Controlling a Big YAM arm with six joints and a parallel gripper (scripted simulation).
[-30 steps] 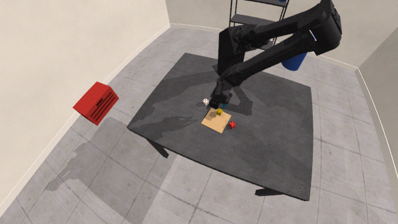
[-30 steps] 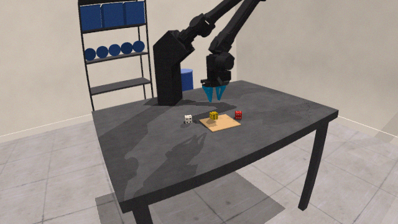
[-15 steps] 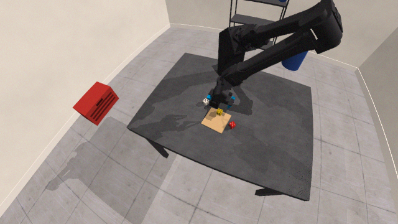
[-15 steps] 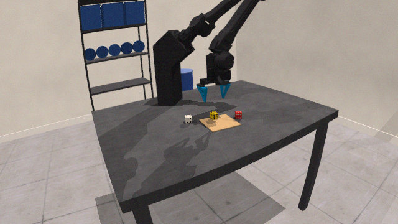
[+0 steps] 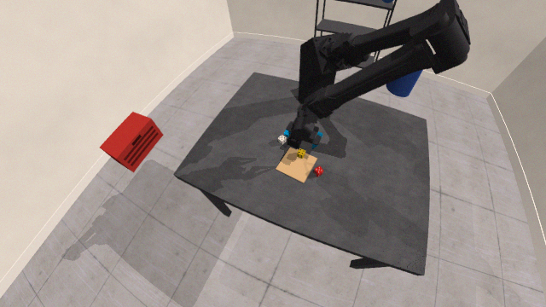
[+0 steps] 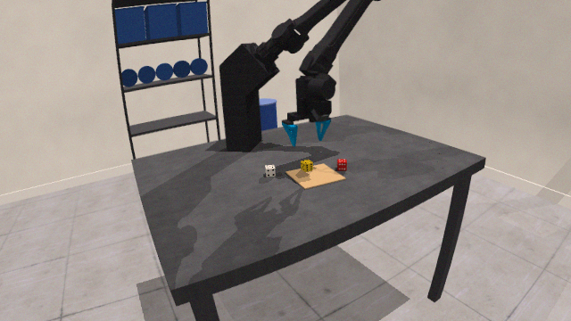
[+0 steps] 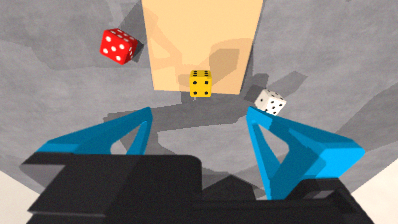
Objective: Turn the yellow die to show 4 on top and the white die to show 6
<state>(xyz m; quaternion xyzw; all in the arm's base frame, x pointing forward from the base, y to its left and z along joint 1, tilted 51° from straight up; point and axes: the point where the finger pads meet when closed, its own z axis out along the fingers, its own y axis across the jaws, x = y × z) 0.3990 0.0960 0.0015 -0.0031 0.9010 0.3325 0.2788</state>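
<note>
The white die is 10 mm behind my hand, 120 mm to the right of it and 90 mm below it. The rest, counted from my hand: tan mat (40 mm ahead, 10 mm to the left, 100 mm below); red die (20 mm ahead, 110 mm to the left, 90 mm below); yellow die (90 mm below).
</note>
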